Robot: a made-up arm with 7 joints. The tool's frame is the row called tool.
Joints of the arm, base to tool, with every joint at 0 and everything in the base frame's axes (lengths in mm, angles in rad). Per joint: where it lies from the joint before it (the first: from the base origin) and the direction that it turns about. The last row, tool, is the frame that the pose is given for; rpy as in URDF.
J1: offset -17 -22 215 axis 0 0 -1
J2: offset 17 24 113 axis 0 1 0
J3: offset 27 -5 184 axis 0 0 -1
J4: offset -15 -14 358 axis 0 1 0
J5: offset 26 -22 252 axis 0 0 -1
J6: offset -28 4 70 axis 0 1 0
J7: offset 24 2 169 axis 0 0 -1
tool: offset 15 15 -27 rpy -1.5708 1.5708 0
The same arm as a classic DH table. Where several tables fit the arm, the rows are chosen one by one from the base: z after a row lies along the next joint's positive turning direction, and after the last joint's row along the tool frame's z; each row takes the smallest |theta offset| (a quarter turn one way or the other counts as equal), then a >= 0, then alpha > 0; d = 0 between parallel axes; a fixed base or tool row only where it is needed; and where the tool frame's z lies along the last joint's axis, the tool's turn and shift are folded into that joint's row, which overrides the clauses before.
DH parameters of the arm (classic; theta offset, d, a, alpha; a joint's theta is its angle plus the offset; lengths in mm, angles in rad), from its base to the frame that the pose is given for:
base (fixed): 0.9129 0 -27.8 3.1416
J1: 0.9129 -328 17 1.5708
J2: 0 19 27 -1.5708
J3: 0 -542 -15 1.5708
J4: 0 -36 26 -1.5708
J5: 0 -322 -28 1.5708
J6: 0 6 24 -1.5708
J7: 0 -142 15 1.5708
tool (fixed): 1.5708 15 0 0

